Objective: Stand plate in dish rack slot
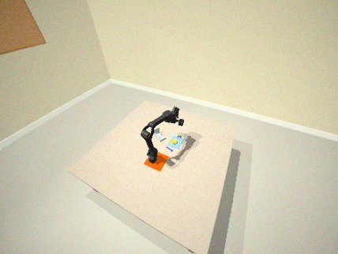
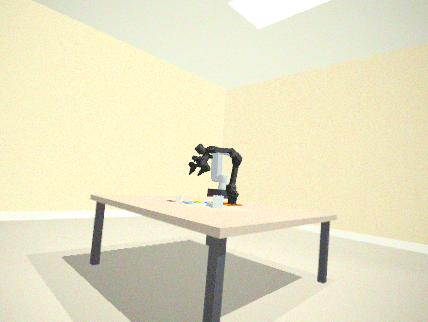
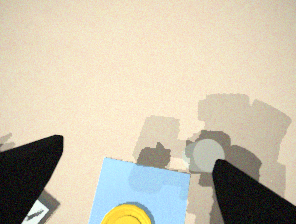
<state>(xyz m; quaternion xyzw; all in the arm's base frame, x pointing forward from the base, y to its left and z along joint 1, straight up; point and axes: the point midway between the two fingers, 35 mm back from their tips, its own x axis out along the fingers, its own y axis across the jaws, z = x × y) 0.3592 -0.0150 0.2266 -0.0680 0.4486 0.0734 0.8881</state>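
My gripper tip is now 80 mm past the yellow plate, 30 mm to the left of it and 190 mm above it. Round my gripper tip: dish rack: 100 mm behind, 140 mm to the left, 180 mm below; white cup: 40 mm ahead, 100 mm to the right, 180 mm below.
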